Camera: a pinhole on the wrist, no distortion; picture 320 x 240 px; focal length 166.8 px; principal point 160.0 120.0 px. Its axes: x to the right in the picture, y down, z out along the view. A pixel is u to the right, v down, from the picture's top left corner.
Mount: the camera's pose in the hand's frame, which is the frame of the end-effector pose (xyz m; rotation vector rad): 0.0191 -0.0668 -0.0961 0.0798 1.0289 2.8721
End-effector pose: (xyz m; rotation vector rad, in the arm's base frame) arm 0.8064 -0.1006 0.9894 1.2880 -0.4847 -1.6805
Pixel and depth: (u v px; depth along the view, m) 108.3 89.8 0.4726
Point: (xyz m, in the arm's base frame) 0.7340 -0.4603 1.1712
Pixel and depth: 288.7 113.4 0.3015
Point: 0.7562 -0.0475 1.2579
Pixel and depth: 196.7 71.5 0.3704
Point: 0.8071 -0.2319 1.2445
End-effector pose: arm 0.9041 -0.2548 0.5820 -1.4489 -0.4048 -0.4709
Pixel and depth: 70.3 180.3 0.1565
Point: 0.9885 -0.2040 0.6633
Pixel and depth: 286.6 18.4 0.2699
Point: 0.9103 -0.2187 0.2907
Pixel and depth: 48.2 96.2 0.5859
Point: 1.4749 0.0311 0.5775
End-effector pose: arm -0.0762 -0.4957 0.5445 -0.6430 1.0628 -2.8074
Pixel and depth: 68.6 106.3 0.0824
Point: -0.1550 -0.4766 0.5538
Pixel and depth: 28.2 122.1 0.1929
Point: -0.2273 -0.5950 0.6213
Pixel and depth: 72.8 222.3 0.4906
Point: -0.1506 -0.8356 0.9745
